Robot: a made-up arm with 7 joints.
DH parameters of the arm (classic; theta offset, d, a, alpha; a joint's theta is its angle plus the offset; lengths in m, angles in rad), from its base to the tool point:
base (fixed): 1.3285 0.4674 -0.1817 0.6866
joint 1: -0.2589 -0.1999 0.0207 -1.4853
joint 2: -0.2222 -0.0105 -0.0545 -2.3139
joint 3: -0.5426 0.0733 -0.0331 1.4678
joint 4: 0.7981 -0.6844 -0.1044 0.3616
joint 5: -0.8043 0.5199 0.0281 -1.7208
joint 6: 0.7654 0 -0.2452 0
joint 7: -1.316 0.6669 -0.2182 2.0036
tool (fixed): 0.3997 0.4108 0 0
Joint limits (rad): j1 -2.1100..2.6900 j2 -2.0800..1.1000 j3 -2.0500..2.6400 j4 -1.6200..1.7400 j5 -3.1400..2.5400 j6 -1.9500..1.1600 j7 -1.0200..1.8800
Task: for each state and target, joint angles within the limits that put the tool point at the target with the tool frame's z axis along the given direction. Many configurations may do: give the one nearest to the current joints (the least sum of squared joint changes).
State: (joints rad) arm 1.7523 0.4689 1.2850 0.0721 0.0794 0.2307 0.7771
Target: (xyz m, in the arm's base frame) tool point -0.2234 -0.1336 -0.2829 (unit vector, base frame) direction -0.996 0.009 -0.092
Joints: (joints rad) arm 1.4689 1.0521 1.3281 0.6766 -0.6282 -0.1628 0.7820
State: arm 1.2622 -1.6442 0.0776 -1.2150 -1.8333 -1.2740 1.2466
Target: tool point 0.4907 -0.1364 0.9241 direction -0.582 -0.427 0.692
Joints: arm 2.1421 -0.8334 -0.2891 -1.1972 -2.1333 -1.8328 0.5044
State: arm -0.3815 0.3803 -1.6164 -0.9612 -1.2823 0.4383 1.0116
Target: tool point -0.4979 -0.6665 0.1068 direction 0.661 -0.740 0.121
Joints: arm 0.1369 0.1705 -1.9626 -0.4303 -1.0814 -0.2414 0.6617
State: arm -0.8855 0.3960 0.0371 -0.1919 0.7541 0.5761 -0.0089
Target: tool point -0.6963 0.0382 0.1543 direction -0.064 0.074 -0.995
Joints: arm -1.2269 1.0895 0.8509 0.0144 0.6295 0.9361 0.6383
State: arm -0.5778 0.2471 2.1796 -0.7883 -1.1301 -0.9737 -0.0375
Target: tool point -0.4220 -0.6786 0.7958 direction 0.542 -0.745 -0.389
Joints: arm -0.5455 -0.1317 2.2243 -1.3690 -1.6003 -0.9305 -0.1055
